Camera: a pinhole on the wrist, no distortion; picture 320 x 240 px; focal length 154.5 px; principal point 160.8 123.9 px. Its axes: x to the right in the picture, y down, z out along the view. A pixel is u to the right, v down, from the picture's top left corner.
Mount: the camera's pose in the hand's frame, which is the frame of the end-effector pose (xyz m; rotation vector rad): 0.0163 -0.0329 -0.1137 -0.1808 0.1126 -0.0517
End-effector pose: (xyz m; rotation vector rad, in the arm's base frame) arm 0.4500 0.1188 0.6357 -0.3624 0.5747 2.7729
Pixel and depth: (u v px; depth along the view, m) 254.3 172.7 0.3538
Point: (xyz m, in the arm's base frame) 0.1195 0.1486 0.7654
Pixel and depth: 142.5 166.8 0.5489
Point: 0.2848 0.1006 1.0621
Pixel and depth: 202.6 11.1 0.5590
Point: 0.2721 0.6757 0.8884
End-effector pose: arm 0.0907 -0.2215 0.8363 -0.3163 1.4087 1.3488
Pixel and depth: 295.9 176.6 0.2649
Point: -0.0271 0.0236 0.6831
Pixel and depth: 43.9 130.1 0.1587
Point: 0.1407 -0.2143 0.9225
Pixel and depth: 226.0 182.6 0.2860
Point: 0.0034 0.0066 0.7921
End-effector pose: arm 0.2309 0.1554 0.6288 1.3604 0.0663 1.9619
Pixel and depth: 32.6 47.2 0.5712
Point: 0.8482 -0.1392 0.4747
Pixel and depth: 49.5 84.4 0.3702
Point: 0.5332 -0.0386 0.5732
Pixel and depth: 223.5 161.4 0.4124
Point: 0.3328 0.1117 0.9798
